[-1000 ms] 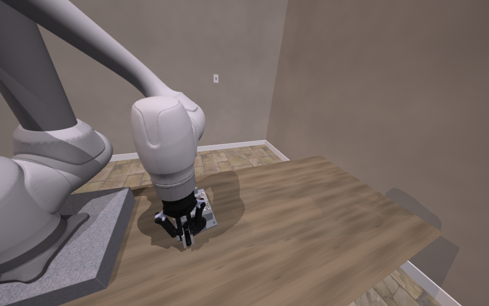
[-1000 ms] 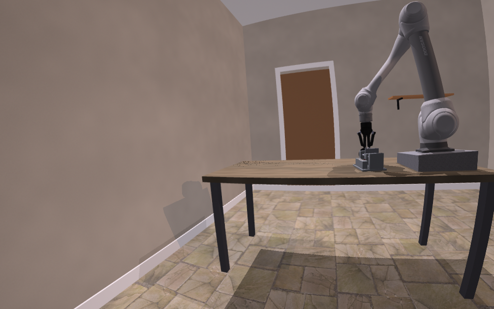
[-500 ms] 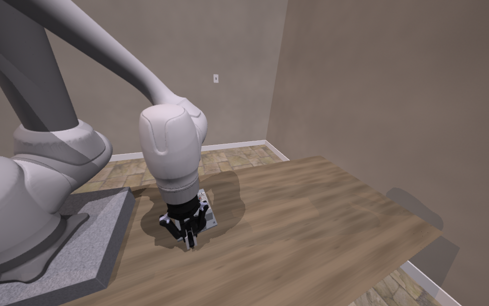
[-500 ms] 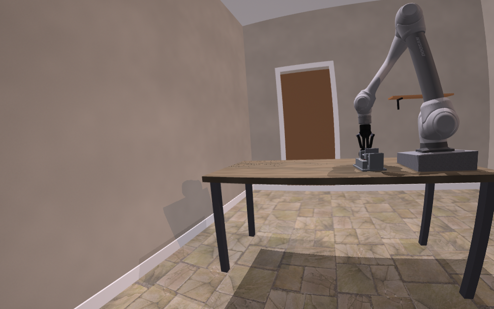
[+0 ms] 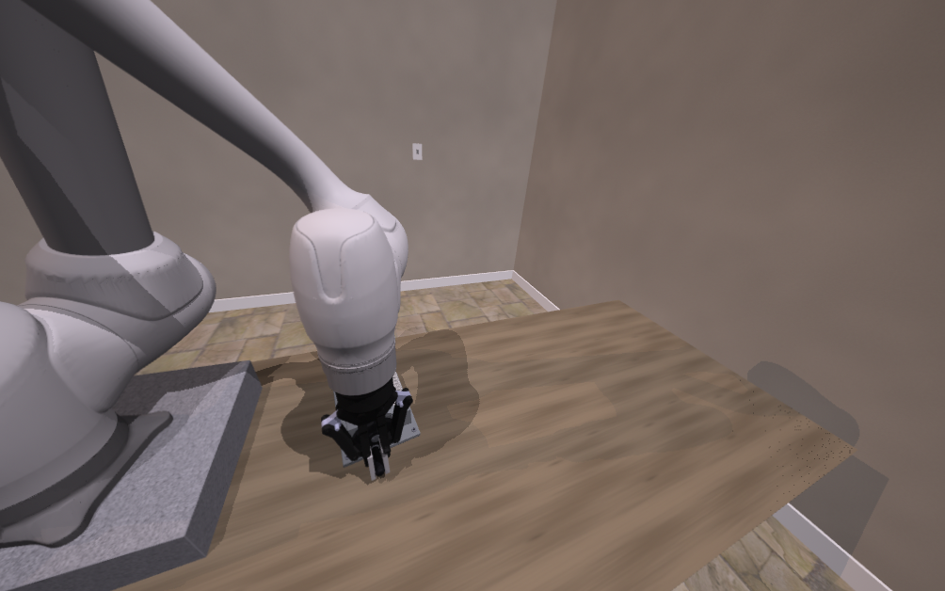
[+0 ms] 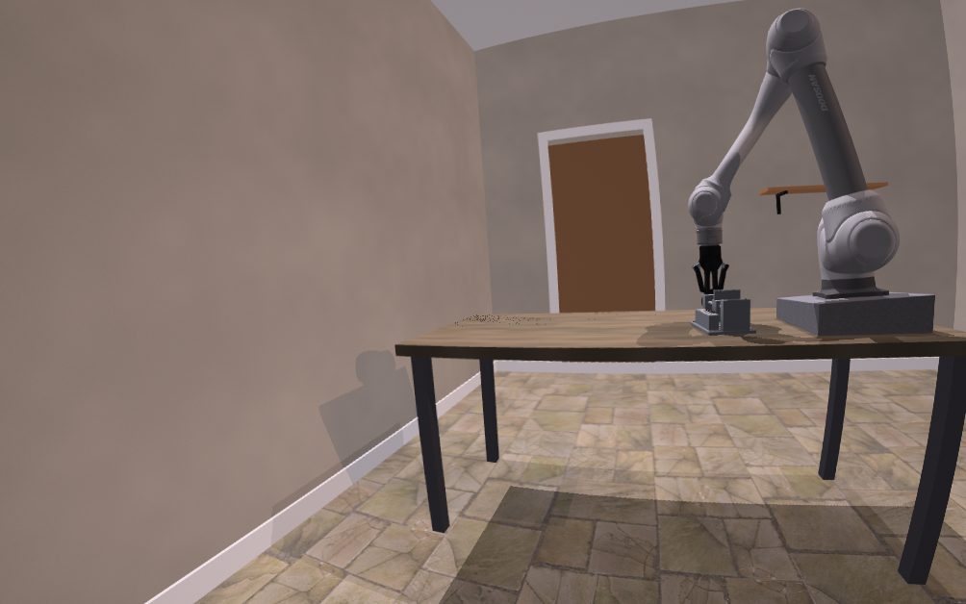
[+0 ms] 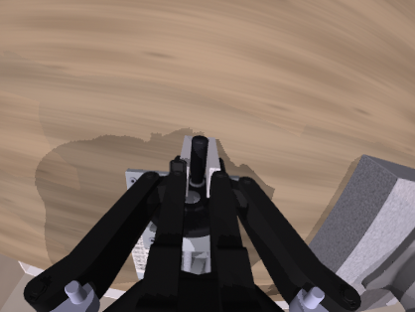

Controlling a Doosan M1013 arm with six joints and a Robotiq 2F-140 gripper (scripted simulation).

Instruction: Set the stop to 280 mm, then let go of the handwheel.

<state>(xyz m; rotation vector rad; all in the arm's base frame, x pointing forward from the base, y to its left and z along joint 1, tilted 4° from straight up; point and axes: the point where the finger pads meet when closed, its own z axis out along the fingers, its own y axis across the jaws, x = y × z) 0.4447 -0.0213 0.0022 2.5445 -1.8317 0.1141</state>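
Right now my hand is 20 mm to the right of the handwheel and 10 mm above it.
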